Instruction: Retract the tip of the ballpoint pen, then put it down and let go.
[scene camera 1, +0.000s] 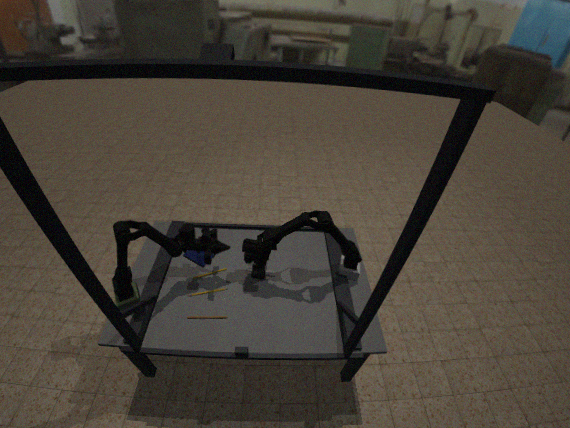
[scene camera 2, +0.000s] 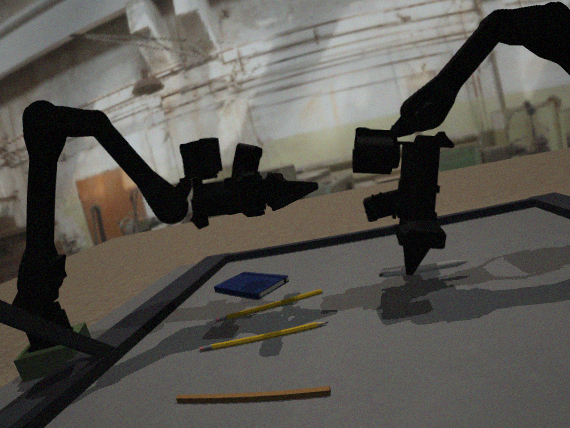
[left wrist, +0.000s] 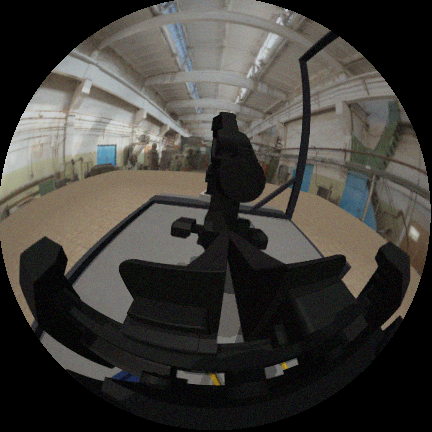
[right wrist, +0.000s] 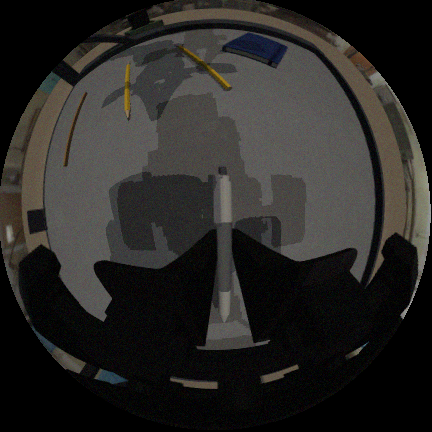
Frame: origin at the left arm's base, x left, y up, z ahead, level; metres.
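Seen in the pictures: left gripper, fingertip midpoint: (scene camera 1: 229, 247) (scene camera 2: 317, 185) (left wrist: 226, 236); right gripper, fingertip midpoint: (scene camera 2: 408, 273) (right wrist: 223, 234); left arm's base, link origin: (scene camera 1: 126, 293); right arm's base, link origin: (scene camera 1: 350, 264).
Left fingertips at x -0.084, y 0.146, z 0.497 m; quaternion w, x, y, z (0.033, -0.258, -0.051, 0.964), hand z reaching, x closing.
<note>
Pixels of each thing's top centre, then the offset from my left fingertips to it. Level surfaces: height alone.
- white ballpoint pen, top centre: (right wrist: 223, 271) (scene camera 2: 423, 263) dx -0.079, dy -0.154, dz +0.119 m
- table, surface height: dy -0.186 m
- blue notebook, top centre: (scene camera 2: 249, 281) (right wrist: 260, 43) (scene camera 1: 198, 254) dx +0.181, dy -0.174, dz -0.116 m
- thin orange-brown stick, top centre: (scene camera 2: 247, 394) (right wrist: 72, 122) (scene camera 1: 207, 316) dx -0.177, dy -0.179, dz -0.202 m
A grey and white ballpoint pen (scene camera 2: 447, 264) (right wrist: 225, 200) is held level across the fingers of my right gripper (scene camera 1: 258, 276) (scene camera 2: 410, 273) (right wrist: 223, 234), low over the table (scene camera 1: 290, 330) (scene camera 2: 450, 370). My right gripper points down and is shut on the pen's grey middle. In the right wrist view the dark push button points up the picture and the white nose points down it; no point can be made out beyond the nose. My left gripper (scene camera 1: 229, 246) (scene camera 2: 316, 186) (left wrist: 226, 236) is shut and empty, raised above the table to the left of the pen in scene camera 2.
A blue notebook (scene camera 1: 198, 257) (scene camera 2: 250, 284) (right wrist: 256, 49) lies below my left gripper. Two yellow pencils (scene camera 2: 280, 303) (scene camera 2: 265, 337) and a thin orange-brown stick (scene camera 1: 207, 317) (scene camera 2: 255, 395) (right wrist: 75, 130) lie nearer the front. A dark frame surrounds the table.
</note>
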